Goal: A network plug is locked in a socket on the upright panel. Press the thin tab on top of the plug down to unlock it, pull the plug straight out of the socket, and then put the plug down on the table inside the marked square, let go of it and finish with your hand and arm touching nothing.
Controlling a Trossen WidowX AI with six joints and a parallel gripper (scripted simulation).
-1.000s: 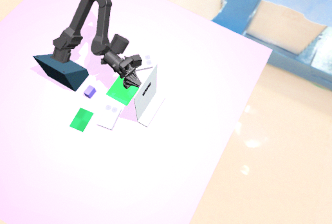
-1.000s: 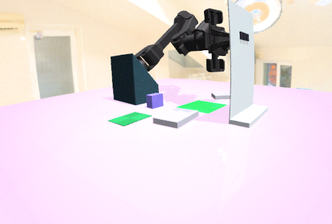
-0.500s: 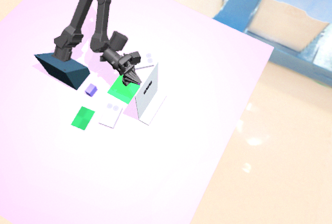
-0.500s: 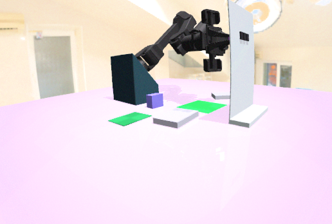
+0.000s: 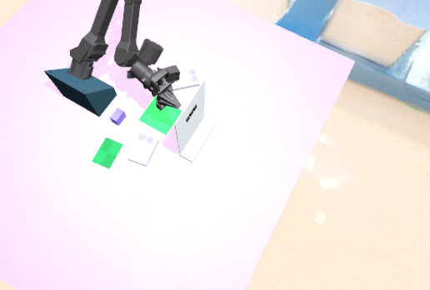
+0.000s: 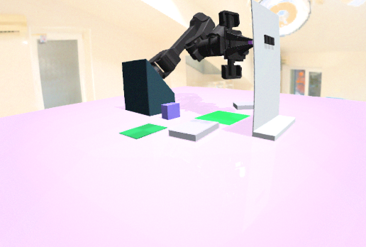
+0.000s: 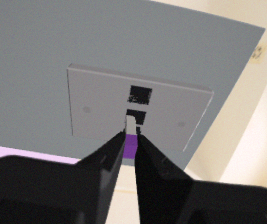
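My gripper tip is now 5 cm short of the upright white panel, 1 cm to the left of it and 8 cm above it. The rest, counted from my gripper tip: purple cube 24 cm behind, 5 cm to the right, 18 cm below; then green patch 21 cm behind, 18 cm to the right, 20 cm below.
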